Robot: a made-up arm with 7 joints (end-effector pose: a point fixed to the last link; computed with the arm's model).
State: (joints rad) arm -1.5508 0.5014 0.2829 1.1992 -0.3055 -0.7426 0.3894
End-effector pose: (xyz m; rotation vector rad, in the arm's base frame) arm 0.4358 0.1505 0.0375 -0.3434 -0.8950 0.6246
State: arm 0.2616 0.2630 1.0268 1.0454 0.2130 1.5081 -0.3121
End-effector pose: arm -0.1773 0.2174 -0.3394 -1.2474 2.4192 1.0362
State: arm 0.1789 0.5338 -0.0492 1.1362 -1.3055 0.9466 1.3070
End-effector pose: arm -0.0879 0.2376 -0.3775 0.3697 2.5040 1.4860
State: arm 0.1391 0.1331 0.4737 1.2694 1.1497 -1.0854 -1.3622
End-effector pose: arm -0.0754 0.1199 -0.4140 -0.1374 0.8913 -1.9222
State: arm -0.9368 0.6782 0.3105 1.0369 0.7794 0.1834 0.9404
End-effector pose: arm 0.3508 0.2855 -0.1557 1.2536 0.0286 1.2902
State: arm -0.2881 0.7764 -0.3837 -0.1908 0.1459 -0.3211 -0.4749
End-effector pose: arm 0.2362 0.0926 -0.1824 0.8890 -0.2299 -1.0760
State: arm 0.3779 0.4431 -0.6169 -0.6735 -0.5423 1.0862 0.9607
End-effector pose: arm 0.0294 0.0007 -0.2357 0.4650 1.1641 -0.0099
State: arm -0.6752 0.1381 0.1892 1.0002 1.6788 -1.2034 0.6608
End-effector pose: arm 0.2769 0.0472 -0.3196 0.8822 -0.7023 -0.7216
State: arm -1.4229 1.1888 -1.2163 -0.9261 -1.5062 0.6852 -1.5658
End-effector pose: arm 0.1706 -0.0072 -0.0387 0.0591 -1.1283 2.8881
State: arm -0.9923 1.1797 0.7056 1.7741 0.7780 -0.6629 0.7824
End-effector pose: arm 0.2282 0.4064 -0.1161 0.8684 -0.0893 1.2759
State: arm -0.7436 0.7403 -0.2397 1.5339 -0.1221 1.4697 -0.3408
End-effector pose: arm 0.1724 0.3100 -0.2726 -0.1675 2.3082 0.7549
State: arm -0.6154 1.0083 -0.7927 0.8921 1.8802 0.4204 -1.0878
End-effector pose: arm 0.2667 0.2989 -0.2309 -2.2318 -1.7905 0.1892
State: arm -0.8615 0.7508 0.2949 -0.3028 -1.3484 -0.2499 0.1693
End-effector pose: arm 0.2661 0.1651 0.0788 -0.7443 -1.0828 -0.2879
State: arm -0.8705 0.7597 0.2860 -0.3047 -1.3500 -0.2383 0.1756
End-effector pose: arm 0.2661 0.1629 0.0816 -0.7352 -1.0717 -0.2980
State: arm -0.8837 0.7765 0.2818 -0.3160 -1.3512 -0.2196 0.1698
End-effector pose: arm 0.2634 0.1604 0.0876 -0.7074 -1.0730 -0.3279
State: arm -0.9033 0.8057 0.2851 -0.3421 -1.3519 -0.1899 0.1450
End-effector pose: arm 0.2562 0.1574 0.0982 -0.6491 -1.0929 -0.3884
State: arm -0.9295 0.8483 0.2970 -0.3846 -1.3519 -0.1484 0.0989
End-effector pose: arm 0.2436 0.1533 0.1131 -0.5540 -1.1305 -0.4804
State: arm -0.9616 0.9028 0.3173 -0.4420 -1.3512 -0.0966 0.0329
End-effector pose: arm 0.2253 0.1477 0.1303 -0.4200 -1.1800 -0.5979
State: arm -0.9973 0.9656 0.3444 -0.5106 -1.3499 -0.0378 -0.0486
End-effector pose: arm 0.2024 0.1403 0.1470 -0.2505 -1.2307 -0.7295
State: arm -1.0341 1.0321 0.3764 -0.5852 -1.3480 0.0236 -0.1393
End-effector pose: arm 0.1768 0.1315 0.1605 -0.0545 -1.2729 -0.8612
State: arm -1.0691 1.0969 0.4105 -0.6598 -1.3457 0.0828 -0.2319
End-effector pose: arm 0.1513 0.1219 0.1695 0.1528 -1.2991 -0.9805
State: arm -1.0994 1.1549 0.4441 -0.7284 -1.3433 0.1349 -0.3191
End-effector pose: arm 0.1284 0.1127 0.1738 0.3520 -1.3079 -1.0785
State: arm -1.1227 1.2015 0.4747 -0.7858 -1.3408 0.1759 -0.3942
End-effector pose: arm 0.1100 0.1051 0.1747 0.5236 -1.3043 -1.1513
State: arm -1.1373 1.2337 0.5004 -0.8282 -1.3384 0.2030 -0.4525
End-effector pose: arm 0.0970 0.0997 0.1738 0.6527 -1.2969 -1.2000
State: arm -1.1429 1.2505 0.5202 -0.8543 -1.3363 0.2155 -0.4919
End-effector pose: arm 0.0893 0.0969 0.1725 0.7322 -1.2939 -1.2287
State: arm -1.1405 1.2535 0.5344 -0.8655 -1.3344 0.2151 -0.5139
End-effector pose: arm 0.0859 0.0966 0.1715 0.7656 -1.2995 -1.2421
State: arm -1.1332 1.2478 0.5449 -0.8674 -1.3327 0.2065 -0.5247
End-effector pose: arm 0.0853 0.0978 0.1709 0.7695 -1.3119 -1.2464
